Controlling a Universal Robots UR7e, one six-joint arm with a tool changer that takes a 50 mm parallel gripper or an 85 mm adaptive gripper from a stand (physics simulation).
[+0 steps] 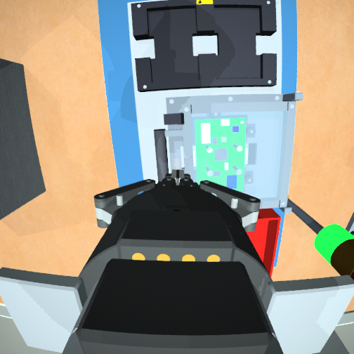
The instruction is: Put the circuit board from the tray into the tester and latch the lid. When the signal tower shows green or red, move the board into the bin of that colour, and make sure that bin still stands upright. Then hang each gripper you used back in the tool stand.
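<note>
The green circuit board [220,150] lies in the tester, seen through the clear lid [271,155], which lies over it. A dark bar [160,155] and a small dark block [174,118] are at the tester's left side. My gripper [177,176], the adaptive one with linkage fingers, is shut, with its fingertips together over the tester's left side near a pale latch part; whether they touch it is hidden. The signal tower [334,239] at the right shows a bright green section. The red bin [265,240] is partly hidden behind my gripper.
A black fixture [144,75] with recesses and a yellow warning label stands beyond the tester on the white and blue base [114,100]. A dark grey block [20,145] stands at the left edge. The tower's dark pole [305,215] reaches towards the tester's lower right corner.
</note>
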